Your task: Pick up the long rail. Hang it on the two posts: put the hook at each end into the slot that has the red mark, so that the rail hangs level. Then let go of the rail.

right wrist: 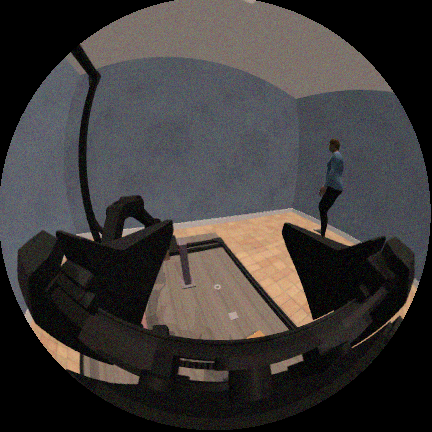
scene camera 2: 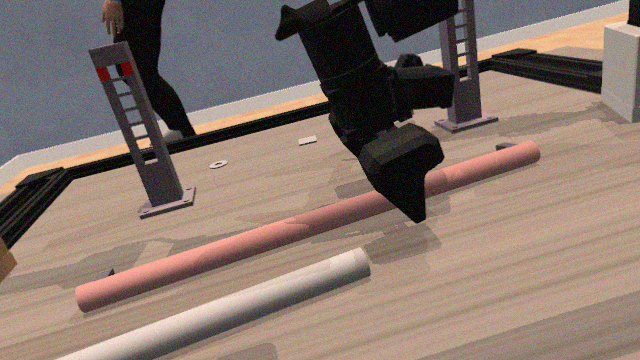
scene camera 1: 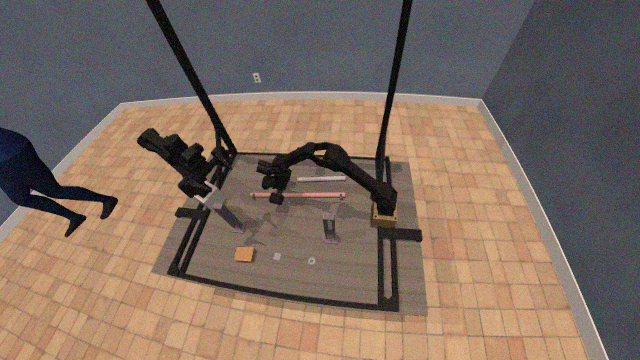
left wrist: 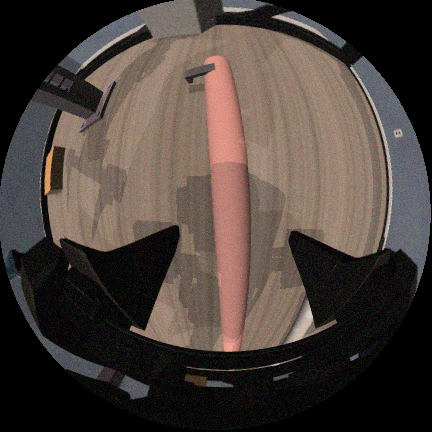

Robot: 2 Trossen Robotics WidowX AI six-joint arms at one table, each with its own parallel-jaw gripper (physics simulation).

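The long pink rail lies on the table, with a small dark hook near each end. My left gripper is open and low over the rail, one finger on each side, not gripping it. In scene camera 2 one finger overlaps the rail. Two grey posts stand upright: one shows red marks at its top slot in scene camera 2; the other has its top hidden there. My right gripper is open and empty, high up.
A shorter white rod lies parallel to the rail. An orange block, a white square and a small white ring lie on the posts' side of the table. A black frame edges the table. A person stands beyond it.
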